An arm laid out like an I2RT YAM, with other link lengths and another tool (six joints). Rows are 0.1 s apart.
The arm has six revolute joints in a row. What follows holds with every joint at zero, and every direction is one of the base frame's.
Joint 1 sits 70.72 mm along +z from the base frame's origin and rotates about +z.
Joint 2 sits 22.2 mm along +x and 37.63 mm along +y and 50.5 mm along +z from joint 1 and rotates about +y.
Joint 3 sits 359.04 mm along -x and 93.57 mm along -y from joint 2 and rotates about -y.
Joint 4 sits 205.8 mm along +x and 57.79 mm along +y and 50.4 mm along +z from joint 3 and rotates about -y.
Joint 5 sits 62.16 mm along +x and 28.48 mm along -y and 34.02 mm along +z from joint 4 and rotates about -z.
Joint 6 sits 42.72 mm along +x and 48.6 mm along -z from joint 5 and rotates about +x.
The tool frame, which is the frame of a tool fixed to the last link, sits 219 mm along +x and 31 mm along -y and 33 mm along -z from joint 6; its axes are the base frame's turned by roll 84.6, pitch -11 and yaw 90 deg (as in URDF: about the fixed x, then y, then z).
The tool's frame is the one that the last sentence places.
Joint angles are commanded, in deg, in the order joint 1, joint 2, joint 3, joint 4, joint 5, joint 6. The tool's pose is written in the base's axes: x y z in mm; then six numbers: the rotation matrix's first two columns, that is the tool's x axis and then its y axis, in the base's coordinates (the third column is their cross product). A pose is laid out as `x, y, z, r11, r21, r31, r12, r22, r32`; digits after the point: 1 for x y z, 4 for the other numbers.
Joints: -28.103 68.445 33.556 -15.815 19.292 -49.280
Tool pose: 159.9, -262.0, 143.1, 0.0710, 0.8020, -0.5931, 0.8866, 0.2217, 0.4060
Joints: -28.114 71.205 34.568 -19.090 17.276 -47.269
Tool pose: 158.2, -251.8, 124.0, 0.0505, 0.8459, -0.5310, 0.9055, 0.1855, 0.3817
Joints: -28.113 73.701 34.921 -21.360 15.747 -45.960
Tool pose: 154.4, -242.6, 106.9, 0.0311, 0.8777, -0.4782, 0.9231, 0.1583, 0.3505
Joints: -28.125 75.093 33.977 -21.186 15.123 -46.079
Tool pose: 151.1, -238.0, 95.5, 0.0112, 0.8898, -0.4562, 0.9321, 0.1559, 0.3270
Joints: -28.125 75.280 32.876 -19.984 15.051 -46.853
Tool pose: 150.5, -237.3, 91.6, -0.0027, 0.8890, -0.4580, 0.9323, 0.1679, 0.3203
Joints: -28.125 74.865 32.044 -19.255 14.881 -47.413
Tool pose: 149.7, -236.1, 90.2, -0.0106, 0.8875, -0.4606, 0.9301, 0.1779, 0.3215
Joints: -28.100 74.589 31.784 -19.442 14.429 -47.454
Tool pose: 149.0, -233.4, 88.6, -0.0146, 0.8909, -0.4541, 0.9291, 0.1799, 0.3231
